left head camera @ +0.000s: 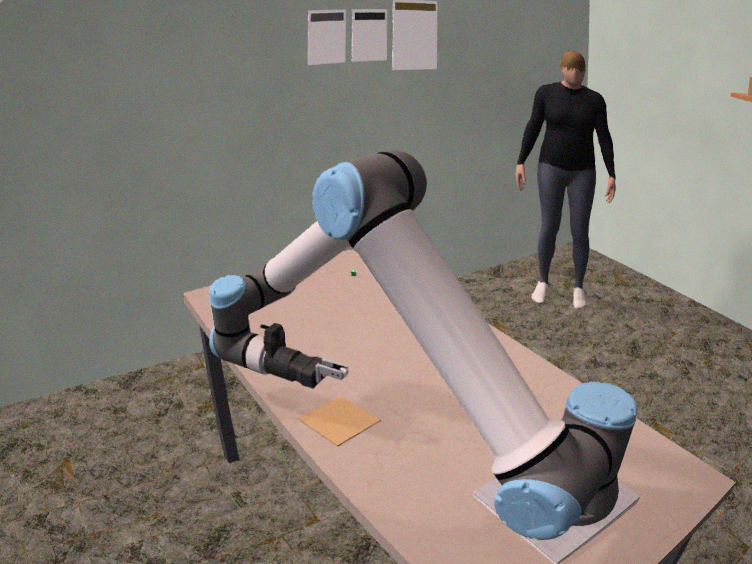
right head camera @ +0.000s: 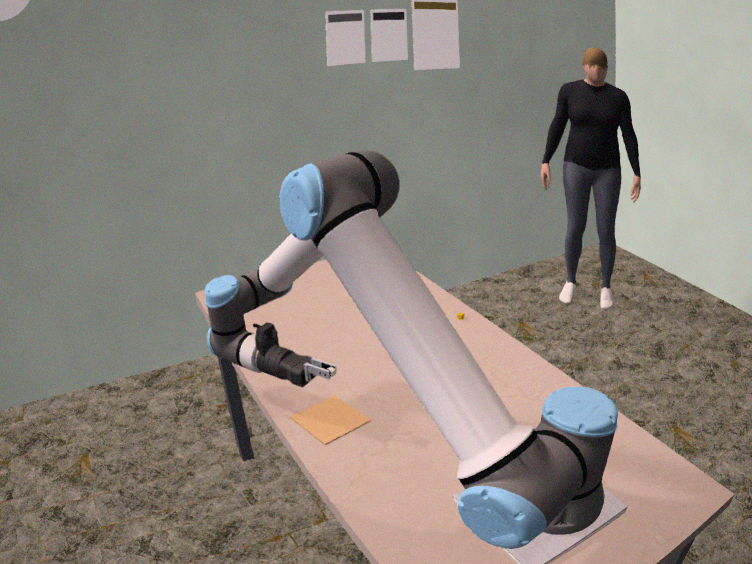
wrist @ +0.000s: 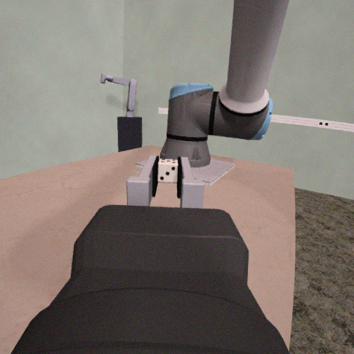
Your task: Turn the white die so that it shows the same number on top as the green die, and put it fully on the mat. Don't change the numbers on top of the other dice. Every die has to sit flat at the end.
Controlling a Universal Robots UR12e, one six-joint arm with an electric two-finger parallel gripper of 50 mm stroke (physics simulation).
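Places are measured from the arm's base along level axes (x right, y back, z down), in millimetres.
Pixels of known places: gripper, fingertip midpoint: [left head camera: 345, 373] [right head camera: 332, 372].
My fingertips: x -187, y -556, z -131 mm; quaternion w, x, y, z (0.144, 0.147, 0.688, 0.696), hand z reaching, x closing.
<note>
For each thing: its middle in the pictures, then the offset to it from my fingertips. Level surfaces: height alone.
- orange mat, body centre: [left head camera: 339, 420] [right head camera: 330, 419] dx -7, dy -21, dz +147 mm
- green die, body centre: [left head camera: 353, 273] dx +524, dy -638, dz +141 mm
- yellow die, body centre: [right head camera: 460, 316] dx +573, dy -201, dz +141 mm
- wooden table, surface height: dz +150 mm
My gripper [left head camera: 343, 369] [right head camera: 331, 369] [wrist: 167, 168] is shut on the white die [wrist: 168, 172], held in the air above the table. The gripper points nearly sideways, towards the arm's base. In the wrist view the die's near face shows three pips in a diagonal; its upper face shows pips too foreshortened to count. The orange mat [left head camera: 340, 421] [right head camera: 331, 420] lies flat below and in front of the fingers in the head views. The green die [left head camera: 353, 273] is small at the table's far end; its top number is too small to read.
A yellow die [right head camera: 460, 315] is near the table's far long edge. The wooden table [left head camera: 419, 418] [right head camera: 400, 461] [wrist: 250, 240] carries the arm's base on a grey plate [left head camera: 555, 549] [wrist: 215, 174]. A person [left head camera: 570, 127] [right head camera: 594, 121] stands beyond the table.
</note>
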